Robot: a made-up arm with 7 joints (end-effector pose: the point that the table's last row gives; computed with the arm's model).
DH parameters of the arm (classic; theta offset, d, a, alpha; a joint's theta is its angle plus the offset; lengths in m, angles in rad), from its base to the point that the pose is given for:
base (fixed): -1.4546 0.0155 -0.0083 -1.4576
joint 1: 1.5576 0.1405 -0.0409 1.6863
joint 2: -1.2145 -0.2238 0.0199 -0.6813
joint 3: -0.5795 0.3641 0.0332 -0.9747
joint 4: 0.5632 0 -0.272 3.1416
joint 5: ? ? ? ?
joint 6: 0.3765 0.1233 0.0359 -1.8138
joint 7: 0 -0.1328 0.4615 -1.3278
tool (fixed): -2.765 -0.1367 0 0
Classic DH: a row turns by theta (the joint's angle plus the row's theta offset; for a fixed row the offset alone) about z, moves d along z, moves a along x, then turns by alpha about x.
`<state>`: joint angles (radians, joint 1 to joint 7).
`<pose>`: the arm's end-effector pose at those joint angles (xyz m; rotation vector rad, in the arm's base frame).
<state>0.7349 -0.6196 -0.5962 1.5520 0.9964 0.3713 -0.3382</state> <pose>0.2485 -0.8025 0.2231 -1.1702 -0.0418 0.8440</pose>
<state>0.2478 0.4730 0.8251 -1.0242 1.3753 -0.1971 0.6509</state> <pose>-0.0751 -0.8592 0.4275 -1.9074 -1.4391 0.1534</pose>
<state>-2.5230 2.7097 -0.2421 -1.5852 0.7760 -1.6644 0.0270</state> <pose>-0.7125 -0.6189 -0.0875 -0.3579 0.4060 0.9032</pose>
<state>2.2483 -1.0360 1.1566 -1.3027 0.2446 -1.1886 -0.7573</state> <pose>0.5513 -0.0116 -0.8401 0.5083 -1.8829 0.7444</pose>
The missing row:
joint 5: 0.2111 0.6044 0.262 -1.5708
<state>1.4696 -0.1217 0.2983 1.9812 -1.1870 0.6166 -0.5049</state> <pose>0.5781 -0.0767 0.1464 -1.1435 2.7102 0.5087</pose>
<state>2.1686 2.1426 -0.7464 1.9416 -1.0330 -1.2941 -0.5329</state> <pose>-0.3810 -0.6505 0.3327 2.4977 1.1604 -0.8414</pose>
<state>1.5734 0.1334 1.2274 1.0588 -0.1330 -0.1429 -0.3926</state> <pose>-0.4528 0.1028 0.5504 0.6435 1.4571 -0.5937</pose>
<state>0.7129 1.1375 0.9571 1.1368 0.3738 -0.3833 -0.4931</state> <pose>-0.1411 0.7274 -0.5355 0.1539 -0.1866 -1.3828</pose>
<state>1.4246 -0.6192 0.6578 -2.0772 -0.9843 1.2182 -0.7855</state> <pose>0.2487 -0.1344 -0.4020 -0.1160 -1.0272 -1.2565</pose>
